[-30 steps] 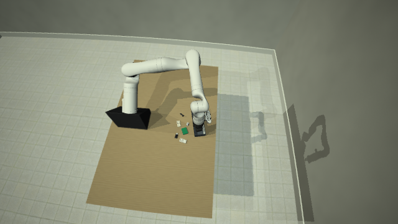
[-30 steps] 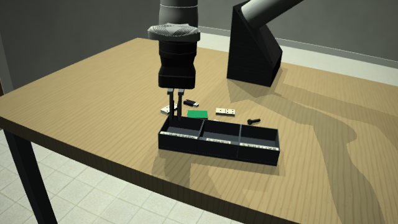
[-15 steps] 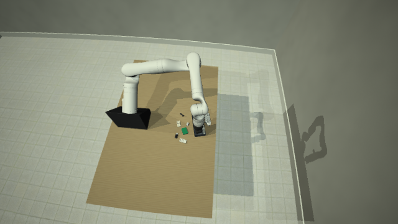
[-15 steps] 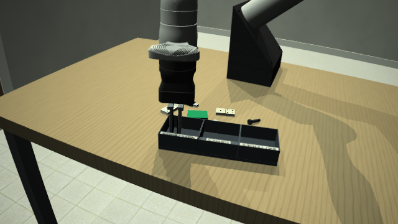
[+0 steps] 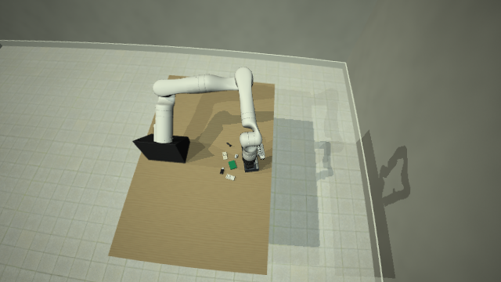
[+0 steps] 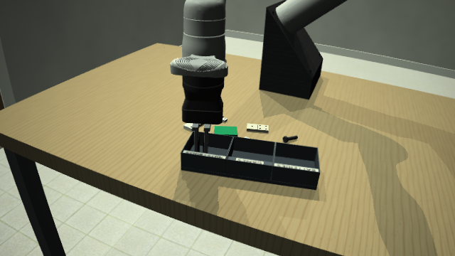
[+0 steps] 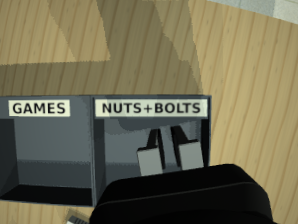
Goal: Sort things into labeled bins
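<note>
Right now my hand is 3 cm past the black three-part bin, 9 cm to the right of it and 2 cm above it. The rest, counted from my hand: flat green piece (12 cm behind, 1 cm to the right, 3 cm below); then black usb stick (17 cm behind, 6 cm to the right, 3 cm below); then small white thing (11 cm behind, 5 cm to the left, 3 cm below).
</note>
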